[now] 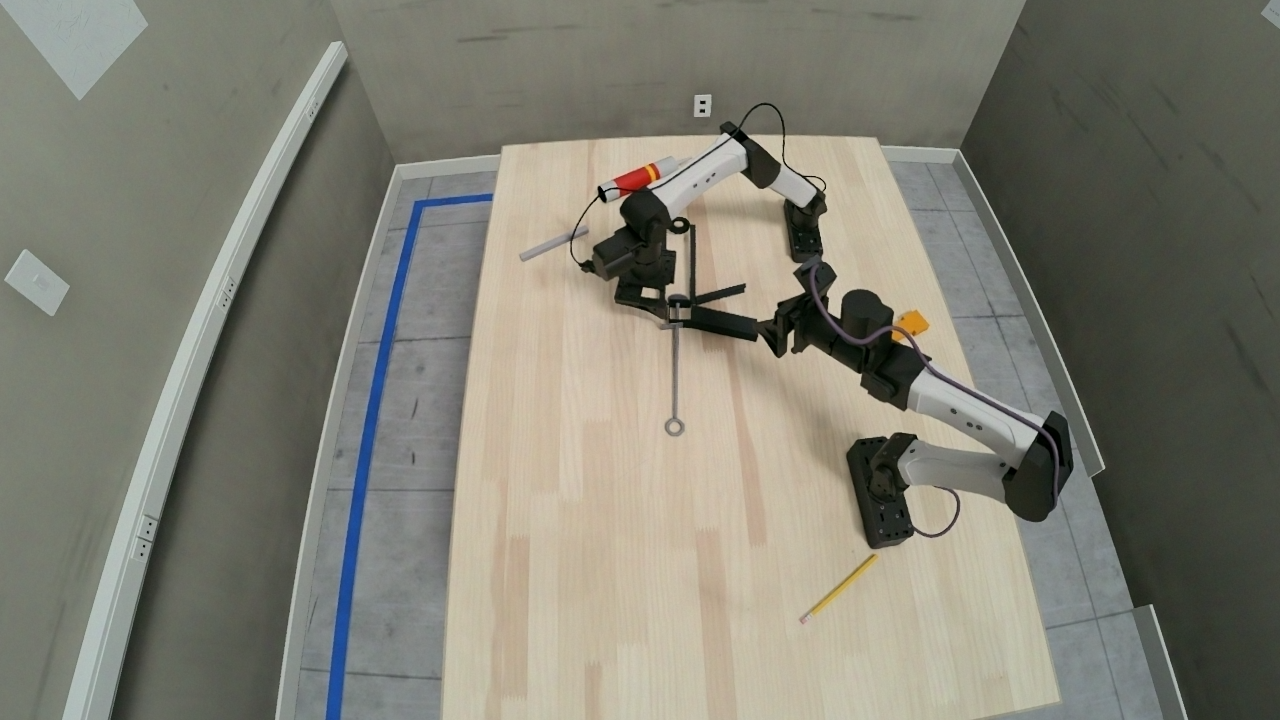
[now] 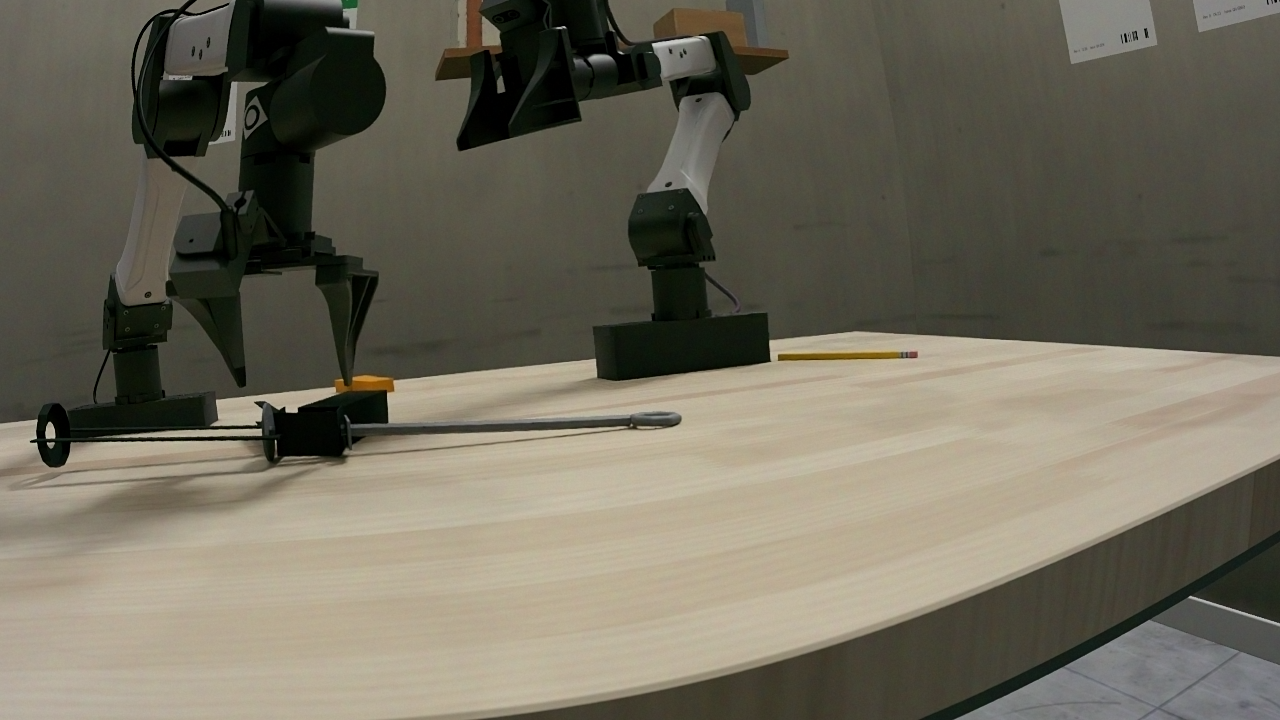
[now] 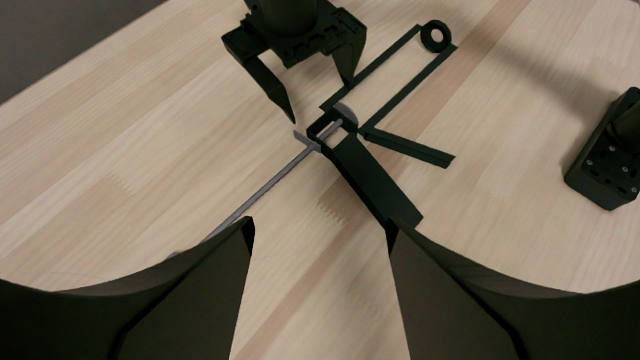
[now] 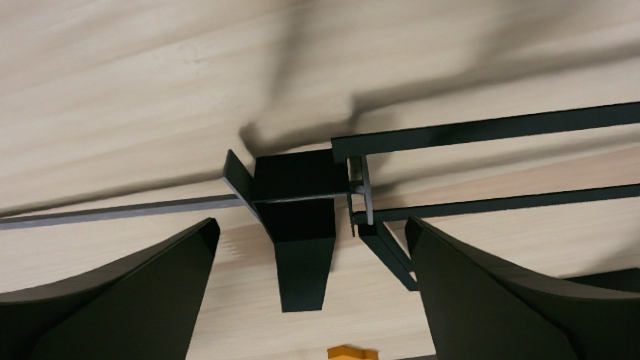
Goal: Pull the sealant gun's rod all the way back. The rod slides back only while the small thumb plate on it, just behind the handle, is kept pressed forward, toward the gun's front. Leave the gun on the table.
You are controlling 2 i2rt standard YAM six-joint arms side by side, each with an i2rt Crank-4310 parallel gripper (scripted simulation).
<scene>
right gripper: image 1 667, 300; image 2; image 3 320, 103; image 4
black sealant gun: image 1; image 2; image 3 377, 190; image 4 304, 233
same spot on black sealant gun: (image 1: 706, 319) = (image 2: 341, 402)
same spot on right gripper: (image 4: 470, 297) = (image 2: 222, 322)
</scene>
